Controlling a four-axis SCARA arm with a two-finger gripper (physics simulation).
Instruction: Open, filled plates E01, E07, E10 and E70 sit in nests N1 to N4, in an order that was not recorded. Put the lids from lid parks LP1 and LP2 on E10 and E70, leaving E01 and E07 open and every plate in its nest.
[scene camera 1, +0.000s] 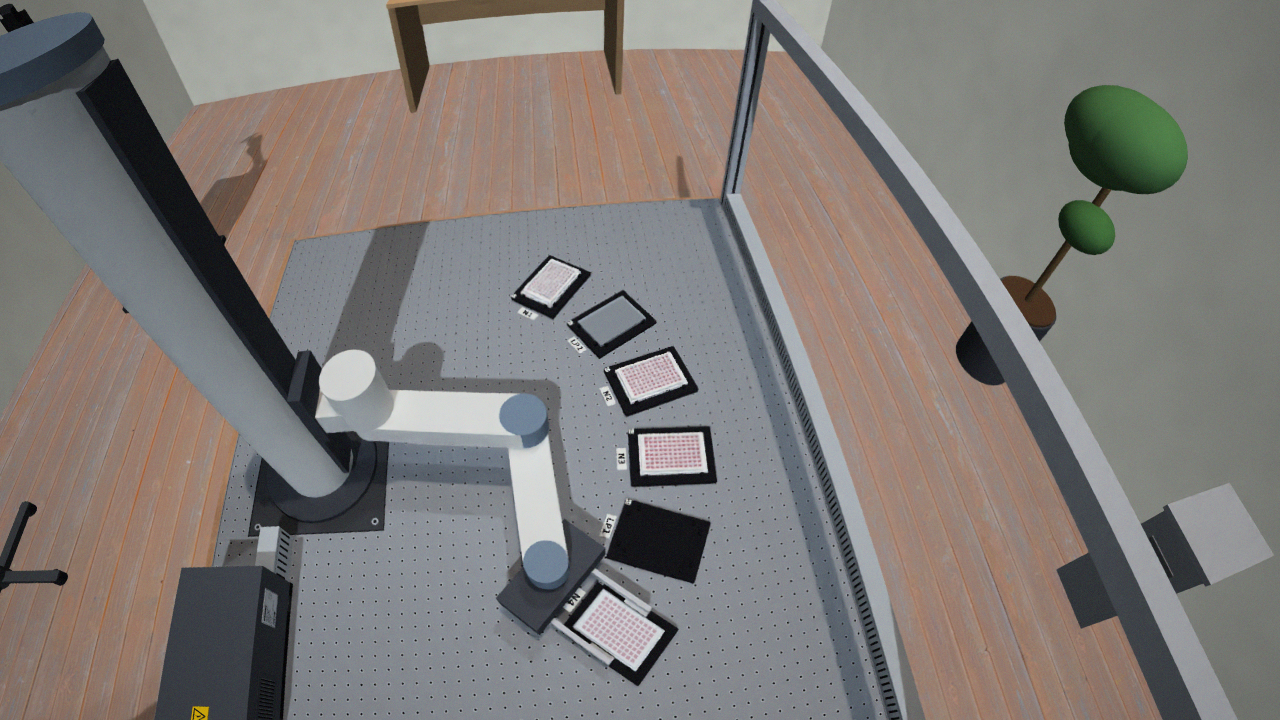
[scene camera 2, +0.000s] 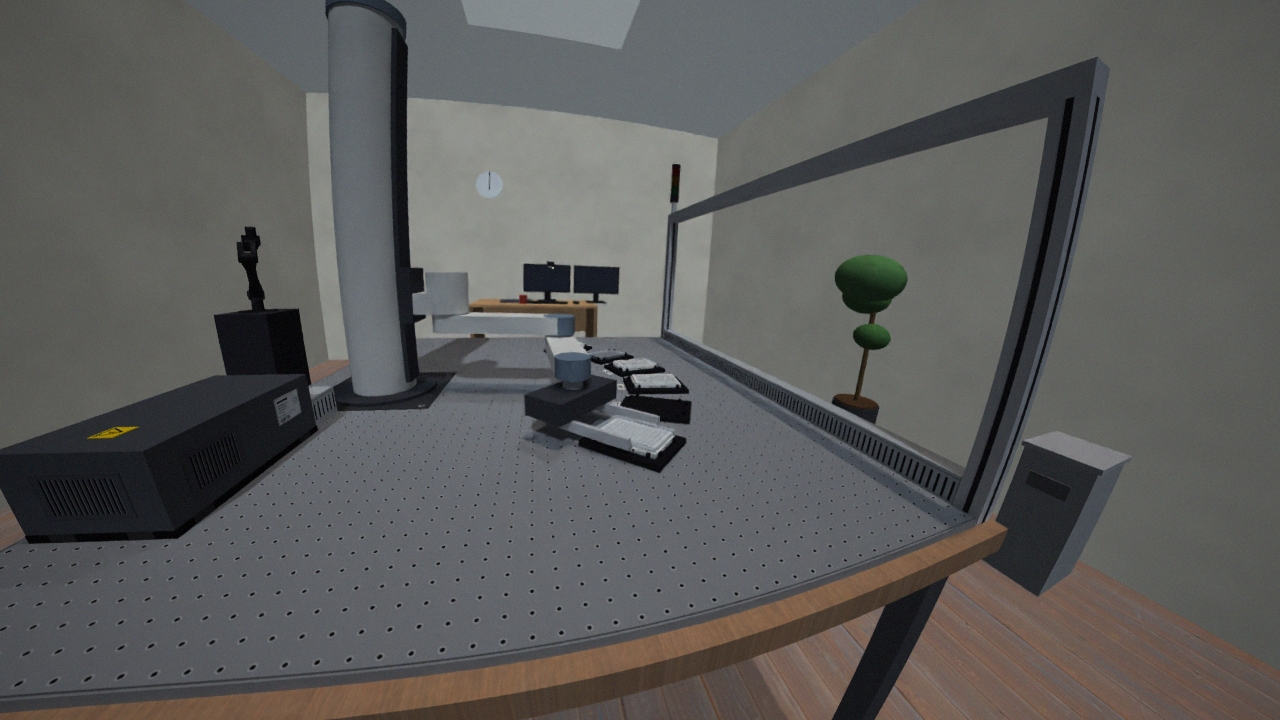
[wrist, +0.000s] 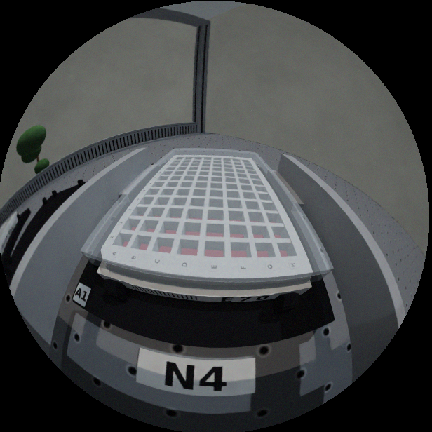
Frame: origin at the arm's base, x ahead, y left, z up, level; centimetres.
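Where they show: gripper, fingertip midpoint: (scene camera 1: 630, 636) (scene camera 2: 645, 432); arm's base, link origin: (scene camera 1: 323, 468) (scene camera 2: 387, 393).
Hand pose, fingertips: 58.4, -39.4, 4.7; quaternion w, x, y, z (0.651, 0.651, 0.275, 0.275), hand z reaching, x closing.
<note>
Each offset is from my fingertips to the top centre of the thing, as dx, dy, dz. "spot": to the spot under its first point.
My gripper (scene camera 1: 631, 635) (scene camera 2: 642, 431) (wrist: 213, 157) is low over nest N4 {spot: +3.8, -3.1, -2.2} (scene camera 1: 655, 653) (wrist: 200, 320), its fingers shut on a clear lid (wrist: 322, 264). The lid surrounds the top of plate E70 {-1.7, +1.6, -0.1} (scene camera 1: 619, 626) (wrist: 215, 270), whose label faces the wrist camera; whether it rests fully down is hard to tell. Lid park LP1 {+7.9, +17.4, -1.4} (scene camera 1: 659, 541) (scene camera 2: 657, 409) is bare black. Another clear lid {+5.9, +68.8, -1.7} (scene camera 1: 611, 322) lies in lid park LP2 {+5.9, +68.8, -1.4} (scene camera 1: 587, 339). Open plates sit in N1 {-7.0, +81.9, -0.8} (scene camera 1: 551, 282), N2 {+12.1, +52.3, -0.8} (scene camera 1: 650, 376) and N3 {+13.2, +34.2, -0.8} (scene camera 1: 672, 452); their labels are not readable.
The nests and lid parks form an arc on the perforated table. LP1 lies beside N4. A metal guard frame (scene camera 2: 1029, 295) runs along the right side. The arm's column (scene camera 1: 179, 268) and a dark control box {spot: -68.6, +2.4, +8.1} (scene camera 1: 219, 635) stand on the left.
</note>
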